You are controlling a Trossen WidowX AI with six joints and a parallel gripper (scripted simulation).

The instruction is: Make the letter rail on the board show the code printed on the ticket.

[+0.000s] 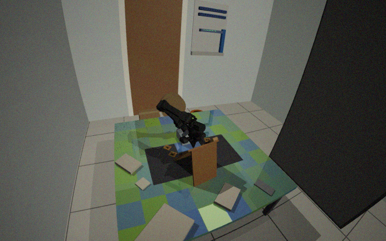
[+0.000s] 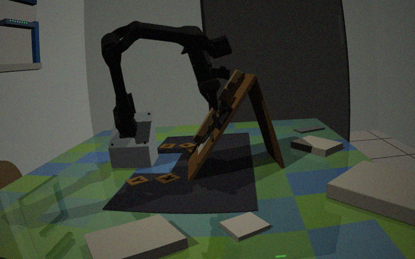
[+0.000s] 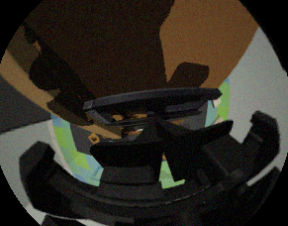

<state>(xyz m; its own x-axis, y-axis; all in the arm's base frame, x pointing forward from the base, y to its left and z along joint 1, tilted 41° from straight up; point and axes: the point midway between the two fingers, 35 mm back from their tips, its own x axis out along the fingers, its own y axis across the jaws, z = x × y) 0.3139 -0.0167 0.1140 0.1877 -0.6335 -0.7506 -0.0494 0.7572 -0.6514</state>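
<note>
Now: gripper tip 4 cm to the right of the orange letter tile marked l, 1 cm short of it and 1 cm above it. From my gripper tip the other things lie so: dark mat (18 cm below, 12 cm behind, 7 cm to the left); then white ticket (10 cm below, 4 cm behind); then orange letter tile marked f (27 cm to the left, 18 cm below, 13 cm behind).
</note>
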